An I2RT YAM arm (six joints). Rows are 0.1 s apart.
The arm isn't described. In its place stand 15 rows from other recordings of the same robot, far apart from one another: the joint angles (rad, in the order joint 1, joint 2, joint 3, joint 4, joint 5, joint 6), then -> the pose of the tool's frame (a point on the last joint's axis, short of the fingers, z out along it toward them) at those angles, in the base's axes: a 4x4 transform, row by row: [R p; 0 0 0 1], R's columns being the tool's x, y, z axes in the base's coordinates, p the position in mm.
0.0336, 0.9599, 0.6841, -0.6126, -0.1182, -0.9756 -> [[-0.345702, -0.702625, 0.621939, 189.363], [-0.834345, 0.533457, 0.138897, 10.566], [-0.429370, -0.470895, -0.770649, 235.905], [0, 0, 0, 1]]
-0.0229, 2.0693, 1.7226, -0.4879, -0.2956, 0.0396 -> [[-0.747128, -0.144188, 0.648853, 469.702], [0.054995, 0.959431, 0.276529, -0.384], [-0.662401, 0.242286, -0.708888, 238.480], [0, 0, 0, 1]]
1.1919, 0.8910, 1.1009, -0.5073, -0.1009, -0.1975 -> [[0.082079, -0.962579, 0.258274, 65.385], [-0.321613, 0.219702, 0.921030, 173.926], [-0.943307, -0.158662, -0.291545, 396.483], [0, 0, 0, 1]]
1.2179, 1.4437, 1.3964, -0.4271, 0.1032, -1.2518 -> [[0.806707, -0.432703, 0.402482, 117.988], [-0.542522, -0.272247, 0.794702, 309.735], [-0.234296, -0.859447, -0.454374, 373.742], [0, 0, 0, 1]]
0.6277, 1.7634, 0.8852, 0.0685, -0.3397, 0.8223 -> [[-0.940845, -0.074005, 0.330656, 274.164], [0.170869, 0.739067, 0.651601, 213.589], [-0.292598, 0.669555, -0.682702, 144.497], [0, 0, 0, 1]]
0.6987, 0.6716, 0.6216, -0.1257, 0.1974, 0.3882 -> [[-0.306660, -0.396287, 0.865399, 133.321], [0.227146, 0.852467, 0.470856, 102.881], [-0.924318, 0.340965, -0.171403, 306.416], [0, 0, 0, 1]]
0.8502, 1.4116, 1.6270, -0.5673, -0.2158, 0.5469 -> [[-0.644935, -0.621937, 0.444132, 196.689], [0.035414, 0.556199, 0.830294, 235.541], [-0.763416, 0.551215, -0.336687, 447.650], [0, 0, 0, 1]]
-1.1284, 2.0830, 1.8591, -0.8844, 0.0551, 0.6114 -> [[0.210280, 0.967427, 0.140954, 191.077], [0.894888, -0.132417, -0.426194, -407.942], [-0.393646, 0.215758, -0.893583, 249.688], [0, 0, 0, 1]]
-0.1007, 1.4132, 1.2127, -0.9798, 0.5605, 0.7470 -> [[-0.480413, 0.835308, 0.267328, 266.981], [0.626951, 0.540225, -0.561328, -45.998], [-0.613299, -0.102067, -0.783228, 287.922], [0, 0, 0, 1]]
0.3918, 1.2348, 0.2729, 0.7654, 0.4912, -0.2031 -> [[-0.195059, 0.052583, 0.979381, 214.977], [-0.273032, 0.956179, -0.105716, 70.652], [-0.942022, -0.288023, -0.172154, 175.513], [0, 0, 0, 1]]
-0.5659, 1.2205, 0.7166, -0.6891, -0.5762, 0.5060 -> [[-0.550574, 0.625149, 0.553225, 188.699], [0.831210, 0.471827, 0.294057, -96.883], [-0.077197, 0.621746, -0.779405, 199.187], [0, 0, 0, 1]]
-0.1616, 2.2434, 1.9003, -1.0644, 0.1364, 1.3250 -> [[-0.061189, 0.988668, 0.137085, 446.464], [0.983595, 0.083077, -0.160120, -77.688], [-0.169694, 0.125038, -0.977532, 186.270], [0, 0, 0, 1]]
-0.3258, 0.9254, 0.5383, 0.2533, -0.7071, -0.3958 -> [[0.024739, -0.387009, 0.921744, 207.191], [-0.317744, 0.871170, 0.374302, -45.586], [-0.947854, -0.302139, -0.101418, 273.991], [0, 0, 0, 1]]
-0.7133, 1.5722, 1.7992, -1.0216, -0.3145, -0.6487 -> [[-0.706921, 0.039241, 0.706203, 250.054], [-0.148050, 0.968132, -0.201996, -201.805], [-0.691624, -0.247349, -0.678583, 414.138], [0, 0, 0, 1]]
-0.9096, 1.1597, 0.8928, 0.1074, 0.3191, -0.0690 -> [[-0.162078, 0.930648, 0.328062, 158.876], [0.101710, 0.346442, -0.932541, -222.392], [-0.981522, -0.117777, -0.150807, 331.643], [0, 0, 0, 1]]
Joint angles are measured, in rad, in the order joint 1, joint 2, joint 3, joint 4, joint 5, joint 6. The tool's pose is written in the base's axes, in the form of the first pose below.
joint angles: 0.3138, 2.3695, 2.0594, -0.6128, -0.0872, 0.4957
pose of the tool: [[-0.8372, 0.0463, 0.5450, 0.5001], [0.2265, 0.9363, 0.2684, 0.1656], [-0.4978, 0.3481, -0.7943, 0.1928], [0, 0, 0, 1]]
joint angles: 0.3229, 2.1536, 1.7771, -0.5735, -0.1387, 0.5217
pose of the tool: [[-0.8634, 0.0458, 0.5025, 0.4524], [0.2316, 0.9208, 0.3139, 0.1566], [-0.4483, 0.3874, -0.8056, 0.2108], [0, 0, 0, 1]]
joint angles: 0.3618, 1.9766, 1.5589, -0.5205, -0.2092, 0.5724
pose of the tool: [[-0.8838, 0.0210, 0.4674, 0.4059], [0.2320, 0.8871, 0.3989, 0.1615], [-0.4063, 0.4610, -0.7889, 0.2238], [0, 0, 0, 1]]
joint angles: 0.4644, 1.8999, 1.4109, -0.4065, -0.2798, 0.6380
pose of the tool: [[-0.9089, -0.0541, 0.4135, 0.3688], [0.1849, 0.8364, 0.5160, 0.1958], [-0.3738, 0.5455, -0.7502, 0.2168], [0, 0, 0, 1]]
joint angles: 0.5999, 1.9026, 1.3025, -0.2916, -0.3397, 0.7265
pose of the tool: [[-0.9484, -0.1004, 0.3007, 0.3314], [0.1101, 0.7852, 0.6094, 0.2411], [-0.2973, 0.6110, -0.7337, 0.1906], [0, 0, 0, 1]]
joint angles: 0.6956, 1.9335, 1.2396, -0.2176, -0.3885, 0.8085
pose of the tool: [[-0.9768, -0.0937, 0.1924, 0.3030], [0.0565, 0.7543, 0.6541, 0.2705], [-0.2065, 0.6498, -0.7315, 0.1652], [0, 0, 0, 1]]
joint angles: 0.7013, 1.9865, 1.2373, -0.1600, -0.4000, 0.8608
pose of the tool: [[-0.9822, -0.0494, 0.1811, 0.3062], [0.0848, 0.7441, 0.6626, 0.2767], [-0.1675, 0.6662, -0.7267, 0.1478], [0, 0, 0, 1]]
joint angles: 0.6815, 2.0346, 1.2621, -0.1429, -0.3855, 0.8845
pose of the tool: [[-0.9794, -0.0064, 0.2017, 0.3183], [0.1285, 0.7509, 0.6478, 0.2754], [-0.1556, 0.6604, -0.7346, 0.1368], [0, 0, 0, 1]]
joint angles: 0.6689, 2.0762, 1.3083, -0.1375, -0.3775, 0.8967
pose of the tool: [[-0.9751, 0.0109, 0.2217, 0.3307], [0.1550, 0.7482, 0.6451, 0.2781], [-0.1588, 0.6633, -0.7313, 0.1332], [0, 0, 0, 1]]
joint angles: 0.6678, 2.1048, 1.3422, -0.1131, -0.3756, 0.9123
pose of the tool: [[-0.9705, 0.0115, 0.2407, 0.3386], [0.1716, 0.7341, 0.6570, 0.2837], [-0.1691, 0.6789, -0.7145, 0.1326], [0, 0, 0, 1]]
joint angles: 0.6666, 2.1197, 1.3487, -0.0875, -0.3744, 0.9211
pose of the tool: [[-0.9677, 0.0119, 0.2520, 0.3419], [0.1817, 0.7257, 0.6635, 0.2856], [-0.1750, 0.6879, -0.7044, 0.1299], [0, 0, 0, 1]]
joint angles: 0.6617, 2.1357, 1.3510, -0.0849, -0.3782, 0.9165
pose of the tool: [[-0.9691, 0.0164, 0.2461, 0.3439], [0.1799, 0.7297, 0.6597, 0.2845], [-0.1688, 0.6836, -0.7101, 0.1240], [0, 0, 0, 1]]
